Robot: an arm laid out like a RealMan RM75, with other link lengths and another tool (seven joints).
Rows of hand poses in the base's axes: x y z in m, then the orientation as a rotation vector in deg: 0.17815 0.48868 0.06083 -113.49 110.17 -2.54; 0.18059 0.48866 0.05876 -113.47 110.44 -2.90; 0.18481 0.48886 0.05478 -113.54 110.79 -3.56; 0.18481 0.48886 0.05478 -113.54 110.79 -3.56; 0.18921 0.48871 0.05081 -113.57 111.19 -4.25; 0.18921 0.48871 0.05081 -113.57 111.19 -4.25; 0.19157 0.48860 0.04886 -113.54 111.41 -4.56; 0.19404 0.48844 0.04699 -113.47 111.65 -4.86; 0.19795 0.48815 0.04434 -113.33 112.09 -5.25; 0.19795 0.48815 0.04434 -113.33 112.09 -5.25; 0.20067 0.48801 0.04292 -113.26 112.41 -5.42; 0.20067 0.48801 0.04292 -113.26 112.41 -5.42; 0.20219 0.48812 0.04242 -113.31 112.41 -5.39; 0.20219 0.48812 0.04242 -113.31 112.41 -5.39; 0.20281 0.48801 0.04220 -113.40 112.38 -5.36
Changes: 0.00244 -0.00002 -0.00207 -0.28 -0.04 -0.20; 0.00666 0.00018 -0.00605 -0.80 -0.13 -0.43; 0.00666 0.00018 -0.00605 -0.80 -0.13 -0.43; 0.01106 0.00003 -0.01002 -1.33 -0.23 -0.71; 0.01106 0.00003 -0.01002 -1.33 -0.23 -0.71; 0.01342 -0.00008 -0.01197 -1.56 -0.27 -0.88; 0.01589 -0.00024 -0.01384 -1.77 -0.31 -1.07; 0.01980 -0.00053 -0.01649 -2.07 -0.31 -1.41; 0.01980 -0.00053 -0.01649 -2.07 -0.31 -1.41; 0.02252 -0.00067 -0.01791 -2.25 -0.25 -1.63; 0.02252 -0.00067 -0.01791 -2.25 -0.25 -1.63; 0.02404 -0.00056 -0.01841 -2.27 -0.21 -1.60; 0.02404 -0.00056 -0.01841 -2.27 -0.21 -1.60; 0.02466 -0.00067 -0.01863 -2.29 -0.17 -1.54
